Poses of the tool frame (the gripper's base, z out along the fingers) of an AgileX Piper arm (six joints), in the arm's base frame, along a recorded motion.
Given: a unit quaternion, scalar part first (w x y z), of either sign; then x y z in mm.
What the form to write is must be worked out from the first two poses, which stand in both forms.
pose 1, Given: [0.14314 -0.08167 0.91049 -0.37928 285.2 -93.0 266.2]
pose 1, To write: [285.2 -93.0 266.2 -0.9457 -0.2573 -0.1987 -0.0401 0.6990 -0.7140]
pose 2, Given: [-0.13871 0.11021 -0.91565 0.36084 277.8 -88.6 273.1]
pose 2, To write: [277.8 -88.6 273.1 -0.9372 -0.3019 -0.1745 -0.1017 0.7153 -0.6914]
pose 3, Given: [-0.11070 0.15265 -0.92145 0.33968 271.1 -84.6 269.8]
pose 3, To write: [271.1 -84.6 269.8 -0.9289 -0.3565 -0.1003 -0.2061 0.7226 -0.6598]
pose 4, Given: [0.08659 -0.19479 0.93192 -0.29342 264.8 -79.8 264.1]
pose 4, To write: [264.8 -79.8 264.1 -0.9091 -0.4139 -0.0471 -0.3122 0.7519 -0.5806]
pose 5, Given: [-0.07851 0.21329 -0.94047 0.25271 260.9 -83.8 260.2]
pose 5, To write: [260.9 -83.8 260.2 -0.8967 -0.4409 -0.0399 -0.3615 0.7813 -0.5088]
